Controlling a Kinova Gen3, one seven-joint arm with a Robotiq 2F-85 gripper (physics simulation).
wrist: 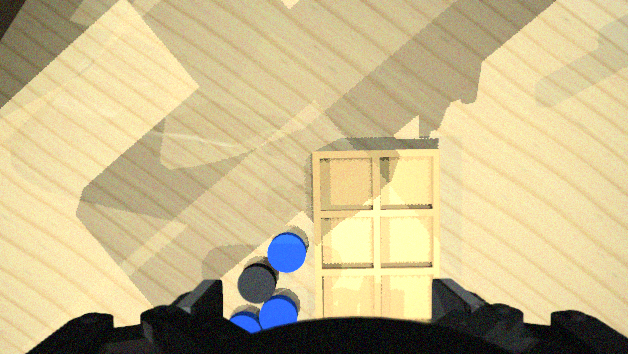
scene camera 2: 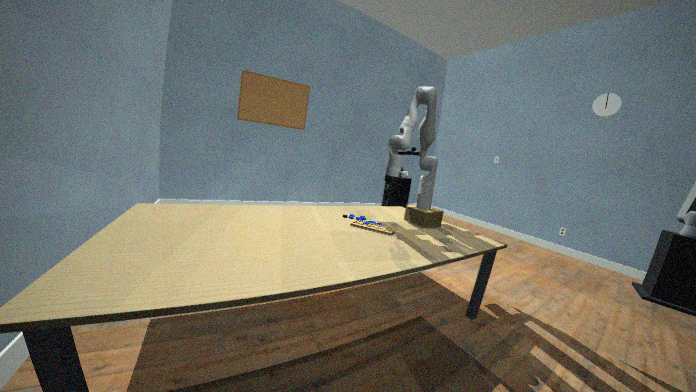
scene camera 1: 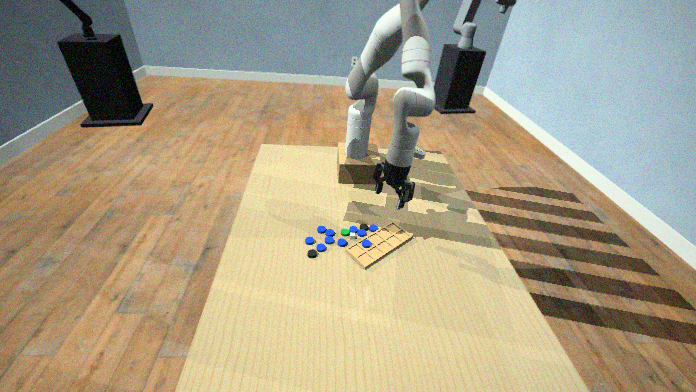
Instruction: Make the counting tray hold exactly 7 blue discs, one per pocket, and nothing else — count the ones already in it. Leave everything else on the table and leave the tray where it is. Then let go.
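Note:
The wooden counting tray [scene camera 1: 390, 251] [scene camera 2: 372, 230] [wrist: 377, 214] lies flat on the table, turned at an angle in scene camera 1. One blue disc [scene camera 1: 366, 243] sits in a pocket towards its near end. In the wrist view the pockets that show are empty; the near end is hidden by the gripper body. Several blue discs lie loose beside the tray, among them one [scene camera 1: 373, 228] [wrist: 286, 252] close to its long side and one [scene camera 1: 342, 242] near its left corner. My gripper [scene camera 1: 390, 198] [wrist: 327, 302] is open and empty, above the tray's far end.
A green disc [scene camera 1: 345, 232] and a small white cube [scene camera 1: 353, 235] lie among the loose blue discs. One black disc [scene camera 1: 363, 226] [wrist: 257, 283] lies near the tray's far side, another black disc [scene camera 1: 312, 253] at the front left of the group. The arm's wooden base block [scene camera 1: 352, 173] stands behind.

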